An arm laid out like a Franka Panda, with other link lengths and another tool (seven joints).
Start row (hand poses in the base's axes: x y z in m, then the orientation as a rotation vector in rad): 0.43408, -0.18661, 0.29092, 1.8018, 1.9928, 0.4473
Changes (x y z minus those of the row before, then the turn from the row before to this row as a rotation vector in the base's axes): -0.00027, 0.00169, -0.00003, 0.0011, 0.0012, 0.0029; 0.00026, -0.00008, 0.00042, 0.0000, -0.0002, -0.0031; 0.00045, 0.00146, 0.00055, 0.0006, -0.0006, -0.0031; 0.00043, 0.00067, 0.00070, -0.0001, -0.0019, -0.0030; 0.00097, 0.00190, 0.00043, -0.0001, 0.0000, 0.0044; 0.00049, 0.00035, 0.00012, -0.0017, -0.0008, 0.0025; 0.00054, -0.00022, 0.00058, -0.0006, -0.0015, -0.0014; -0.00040, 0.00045, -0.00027, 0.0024, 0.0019, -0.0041; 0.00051, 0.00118, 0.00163, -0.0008, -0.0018, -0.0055; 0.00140, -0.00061, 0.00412, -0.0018, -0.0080, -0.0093; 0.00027, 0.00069, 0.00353, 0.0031, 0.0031, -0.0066; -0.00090, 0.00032, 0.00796, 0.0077, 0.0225, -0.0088; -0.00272, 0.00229, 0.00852, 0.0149, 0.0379, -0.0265
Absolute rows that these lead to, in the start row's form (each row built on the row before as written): 0.43381, -0.18492, 0.29089, 1.8005, 1.9966, 0.4484; 0.43407, -0.18500, 0.29131, 1.8032, 1.9934, 0.4476; 0.43452, -0.18354, 0.29186, 1.8061, 1.9900, 0.4478; 0.43495, -0.18287, 0.29256, 1.8077, 1.9858, 0.4483; 0.43592, -0.18097, 0.29299, 1.8036, 1.9901, 0.4496; 0.43641, -0.18062, 0.29311, 1.7998, 1.9918, 0.4492; 0.43695, -0.18084, 0.29369, 1.7999, 1.9893, 0.4493; 0.43655, -0.18039, 0.29342, 1.8062, 1.9868, 0.4491; 0.43706, -0.17921, 0.29505, 1.8097, 1.9801, 0.4480; 0.43846, -0.17982, 0.29917, 1.8125, 1.9653, 0.4497; 0.43873, -0.17913, 0.30270, 1.8221, 1.9612, 0.4484; 0.43783, -0.17881, 0.31066, 1.8475, 1.9682, 0.4351; 0.43511, -0.17652, 0.31918, 1.9021, 1.9678, 0.4107
